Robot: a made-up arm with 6 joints.
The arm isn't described. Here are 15 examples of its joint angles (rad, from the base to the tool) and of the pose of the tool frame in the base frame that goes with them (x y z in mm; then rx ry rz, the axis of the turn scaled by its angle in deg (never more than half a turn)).
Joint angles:
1: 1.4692 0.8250 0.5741 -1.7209 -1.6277 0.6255
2: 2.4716 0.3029 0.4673 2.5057 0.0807 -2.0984
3: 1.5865 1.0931 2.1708 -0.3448 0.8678 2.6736
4: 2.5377 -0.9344 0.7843 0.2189 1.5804 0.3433
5: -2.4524 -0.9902 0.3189 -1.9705 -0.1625 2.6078
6: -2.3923 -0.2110 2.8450 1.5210 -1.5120 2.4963
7: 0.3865 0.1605 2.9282 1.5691 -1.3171 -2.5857
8: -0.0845 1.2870 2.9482 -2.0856 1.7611 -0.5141
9: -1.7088 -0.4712 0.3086 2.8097 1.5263 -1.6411
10: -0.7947 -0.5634 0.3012 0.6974 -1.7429 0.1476
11: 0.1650 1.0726 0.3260 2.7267 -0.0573 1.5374
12: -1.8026 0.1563 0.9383 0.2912 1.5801 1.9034
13: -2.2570 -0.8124 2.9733 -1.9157 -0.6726 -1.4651
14: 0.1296 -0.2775 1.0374 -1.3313 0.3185 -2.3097
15: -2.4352 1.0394 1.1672 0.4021 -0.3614 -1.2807
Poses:
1: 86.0 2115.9 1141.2 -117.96 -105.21 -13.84
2: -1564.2 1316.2 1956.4 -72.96 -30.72 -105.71
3: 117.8 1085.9 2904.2 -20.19 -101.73 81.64
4: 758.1 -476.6 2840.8 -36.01 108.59 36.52
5: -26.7 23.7 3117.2 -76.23 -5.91 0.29
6: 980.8 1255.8 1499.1 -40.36 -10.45 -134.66
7: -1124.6 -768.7 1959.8 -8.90 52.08 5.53
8: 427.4 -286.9 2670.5 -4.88 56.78 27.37
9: -123.4 -1092.4 2599.4 42.00 -14.61 8.80
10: 484.7 -795.9 2679.2 32.08 -50.55 -24.98
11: 2035.1 271.5 142.5 107.99 -110.40 -61.85
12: -230.9 -1060.4 2891.1 -132.04 44.58 -20.27
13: 1000.7 1082.9 161.9 75.50 -24.47 52.16
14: 316.2 -105.5 3301.9 -67.79 -19.82 30.14
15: -1830.5 -1458.8 1597.6 -65.48 -130.29 -38.68
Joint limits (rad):
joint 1: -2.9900..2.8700
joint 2: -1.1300..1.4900
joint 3: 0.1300..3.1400
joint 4: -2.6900..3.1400
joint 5: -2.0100..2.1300
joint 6: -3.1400..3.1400
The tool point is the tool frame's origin. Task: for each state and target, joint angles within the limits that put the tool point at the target. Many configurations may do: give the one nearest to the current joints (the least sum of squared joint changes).
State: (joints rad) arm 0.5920 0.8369 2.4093 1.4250 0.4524 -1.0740
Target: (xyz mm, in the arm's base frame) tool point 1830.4 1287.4 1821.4
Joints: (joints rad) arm 0.5923 1.4900 1.8338 1.4957 0.6808 -1.0758
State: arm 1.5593 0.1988 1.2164 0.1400 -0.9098 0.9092
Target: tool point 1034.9 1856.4 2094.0
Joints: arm 1.1198 0.7423 1.1134 0.1738 -0.6526 0.9222
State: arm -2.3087 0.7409 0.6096 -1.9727 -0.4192 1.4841
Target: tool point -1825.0 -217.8 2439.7
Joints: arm -2.9900 0.2757 0.7253 -1.9513 -0.0676 1.4988
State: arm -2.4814 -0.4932 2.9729 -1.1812 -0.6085 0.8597
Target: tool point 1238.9 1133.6 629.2
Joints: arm -2.3751 -0.5584 3.0002 -1.1796 -0.5886 0.8608
